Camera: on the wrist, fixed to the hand. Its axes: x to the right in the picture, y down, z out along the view.
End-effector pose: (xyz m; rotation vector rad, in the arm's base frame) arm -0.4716 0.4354 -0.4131 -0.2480 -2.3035 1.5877
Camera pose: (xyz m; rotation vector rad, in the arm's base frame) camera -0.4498 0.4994 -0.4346 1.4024 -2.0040 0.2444
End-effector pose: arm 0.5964 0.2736 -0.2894 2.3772 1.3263 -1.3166
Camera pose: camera 0.6628 0.2728 -0.2643 0.4880 2.8809 -1.1359
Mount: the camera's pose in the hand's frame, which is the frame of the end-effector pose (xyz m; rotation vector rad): -0.0031 0.0423 -0.0569 -0.5253 -0.3680 -1.5094
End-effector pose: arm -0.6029 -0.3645 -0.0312 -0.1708 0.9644 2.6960
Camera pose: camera -0.6112 -0.4327 -0.0489 -0.3124 -0.1151 1.3742
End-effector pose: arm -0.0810 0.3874 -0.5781 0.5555 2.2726 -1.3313
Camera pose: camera -0.0652 0.4565 -0.5813 -1.7106 2.4138 -0.9967
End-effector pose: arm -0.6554 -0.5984 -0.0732 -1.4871 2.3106 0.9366
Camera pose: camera -0.6834 -0.6201 -0.0117 -2.2590 0.2707 1.0764
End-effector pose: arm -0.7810 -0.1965 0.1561 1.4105 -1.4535 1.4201
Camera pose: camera -0.8332 -0.1485 0.1538 1.7295 -0.4523 -0.1583
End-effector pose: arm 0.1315 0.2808 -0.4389 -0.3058 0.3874 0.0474
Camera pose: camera 0.1035 0.3039 -0.4999 -1.0252 -0.3052 -1.2755
